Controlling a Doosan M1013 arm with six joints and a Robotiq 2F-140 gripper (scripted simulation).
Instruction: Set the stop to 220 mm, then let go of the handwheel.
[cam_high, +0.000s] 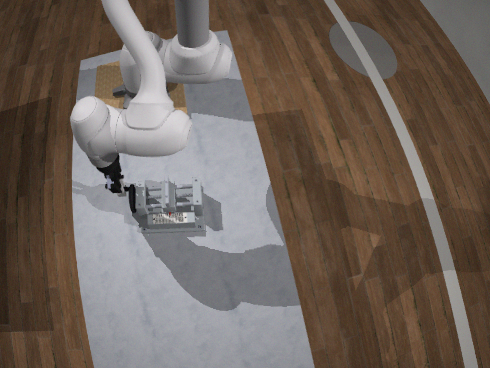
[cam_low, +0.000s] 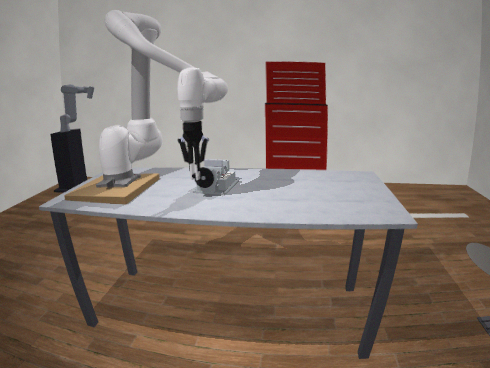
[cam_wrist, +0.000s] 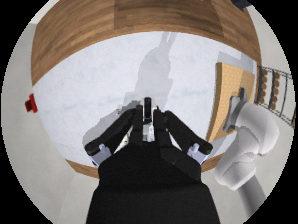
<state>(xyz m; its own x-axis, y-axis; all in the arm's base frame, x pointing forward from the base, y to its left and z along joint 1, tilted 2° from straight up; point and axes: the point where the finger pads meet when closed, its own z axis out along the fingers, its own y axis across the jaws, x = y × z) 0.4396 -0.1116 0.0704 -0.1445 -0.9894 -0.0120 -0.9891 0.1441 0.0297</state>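
The grey stop fixture lies 14 cm to the left of my hand, 6 cm ahead of it and 2 cm below it. Round my hand: black handwheel 2 cm to the left, 2 cm below, 1 cm ahead.
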